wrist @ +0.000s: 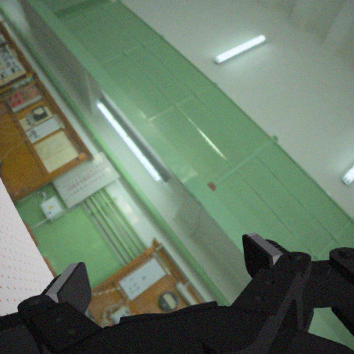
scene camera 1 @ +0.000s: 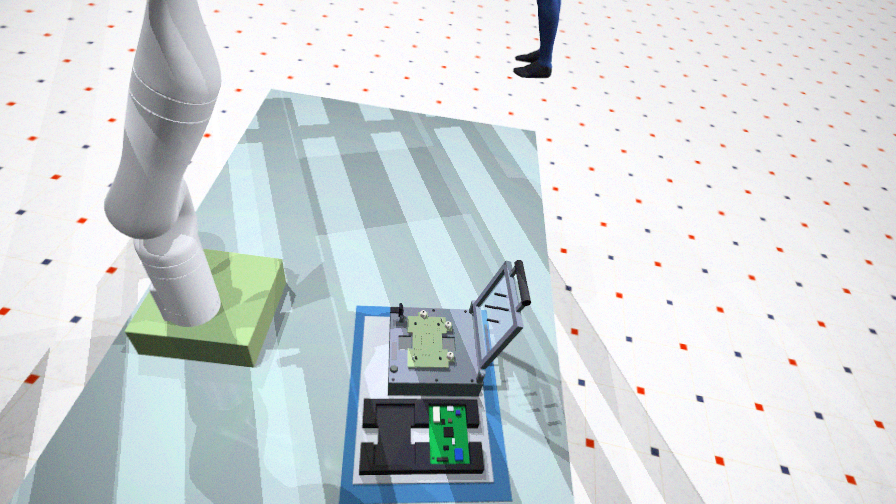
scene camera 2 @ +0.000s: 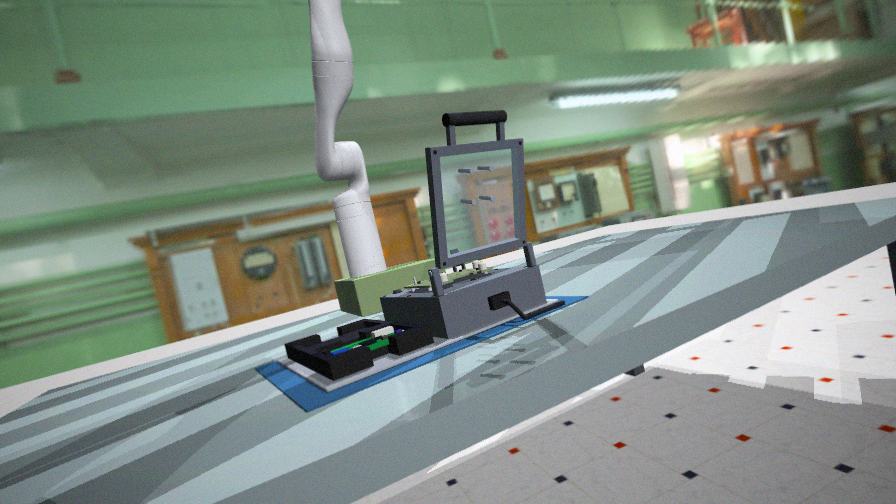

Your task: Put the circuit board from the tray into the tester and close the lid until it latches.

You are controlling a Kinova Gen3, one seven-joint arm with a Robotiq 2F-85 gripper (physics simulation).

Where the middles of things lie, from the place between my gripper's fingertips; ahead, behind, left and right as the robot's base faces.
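From my hand: clear lid [scene camera 2: 477, 190], 940 mm below, 550 mm ahead, 30 mm to the right; green circuit board [scene camera 1: 448, 438], 1100 mm below, 460 mm ahead, 190 mm to the right.
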